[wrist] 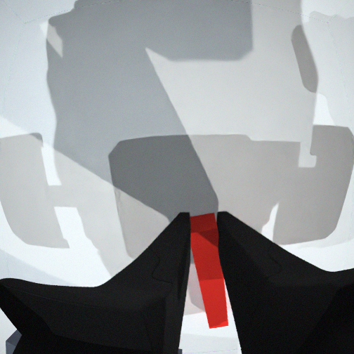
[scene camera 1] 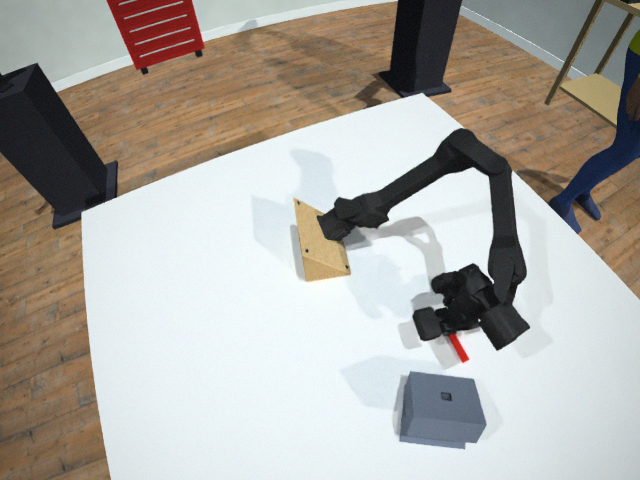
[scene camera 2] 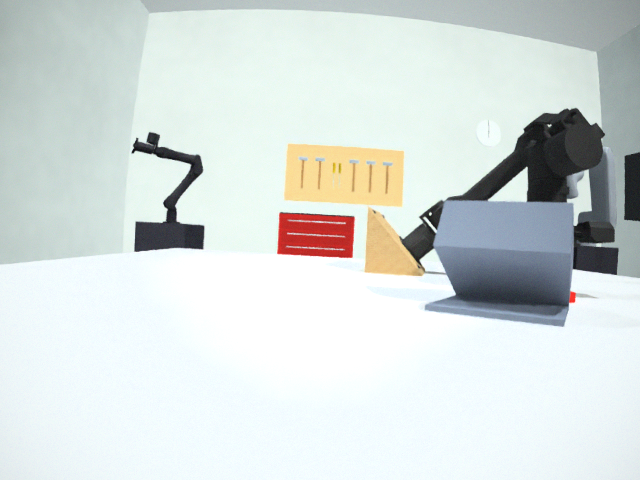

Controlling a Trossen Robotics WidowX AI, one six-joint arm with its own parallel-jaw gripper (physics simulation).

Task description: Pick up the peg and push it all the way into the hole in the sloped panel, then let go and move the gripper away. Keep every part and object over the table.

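Places are measured from the arm's base along level axes (x ahead, y left, z up), in millimetres.
Pixels of known places: gripper, fingertip midpoint: (scene camera 1: pixel 448 330); arm's base, origin of the base link: (scene camera 1: pixel 328 228) (scene camera 2: pixel 409 250).
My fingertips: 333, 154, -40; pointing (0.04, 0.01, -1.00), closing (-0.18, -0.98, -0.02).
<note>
For each thing: its top centre in the pictures, then the offset to it from my fingertips, as dx, dy, dz. Level surfaces: height alone.
- red peg, middle of its top: (scene camera 2: pixel 557 288) (scene camera 1: pixel 457 344) +38, -1, +10
- grey-blue block with the sloped panel, middle of its top: (scene camera 2: pixel 511 204) (scene camera 1: pixel 451 405) +139, -115, +105
- white table, its level: dz -3
The red peg (scene camera 1: pixel 459 349) (scene camera 2: pixel 571 297) (wrist: pixel 209 280) lies low at the table top. In the wrist view it slants a little between the two black fingers. My gripper (scene camera 1: pixel 453 329) (wrist: pixel 202 220) points down over it and is shut on the peg, near its far end in the wrist view. The grey-blue block with the sloped panel (scene camera 1: pixel 467 395) (scene camera 2: pixel 506 227) stands close by, below the peg in the first scene view. Its small square hole (scene camera 1: pixel 445 396) is empty. In the second scene view the block hides the fingers and most of the peg.
The black arm (scene camera 1: pixel 413 180) (scene camera 2: pixel 496 173) rises from a tilted wooden wedge (scene camera 1: pixel 312 240) (scene camera 2: pixel 379 253) on the white table (scene camera 1: pixel 206 361) (scene camera 2: pixel 206 361). Dark pedestals, a red cabinet (scene camera 1: pixel 160 31) (scene camera 2: pixel 316 235) and a standing figure (scene camera 1: pixel 620 149) are beyond the table edges.
</note>
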